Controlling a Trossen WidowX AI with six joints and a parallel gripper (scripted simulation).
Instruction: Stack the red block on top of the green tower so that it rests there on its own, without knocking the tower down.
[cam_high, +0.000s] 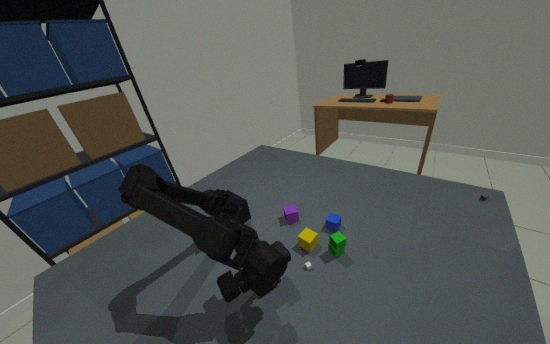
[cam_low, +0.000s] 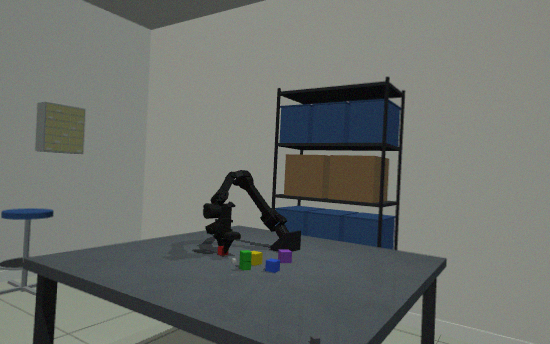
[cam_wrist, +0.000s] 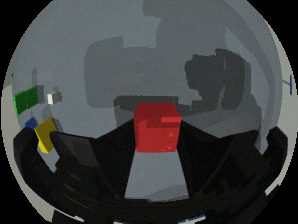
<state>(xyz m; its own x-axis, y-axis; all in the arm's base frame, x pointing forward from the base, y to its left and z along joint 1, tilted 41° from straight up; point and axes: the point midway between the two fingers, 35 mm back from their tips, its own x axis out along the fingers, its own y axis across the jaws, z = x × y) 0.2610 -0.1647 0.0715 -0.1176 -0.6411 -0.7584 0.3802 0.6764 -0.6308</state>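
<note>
My gripper tip is 19 cm to the right of the yellow block, 5 cm short of it and 1 cm below it. The rest, counted from my gripper tip: red block 1 cm above; small white cube 12 cm to the left, 8 cm ahead; purple block 28 cm to the left, 6 cm behind, 1 cm above.
</note>
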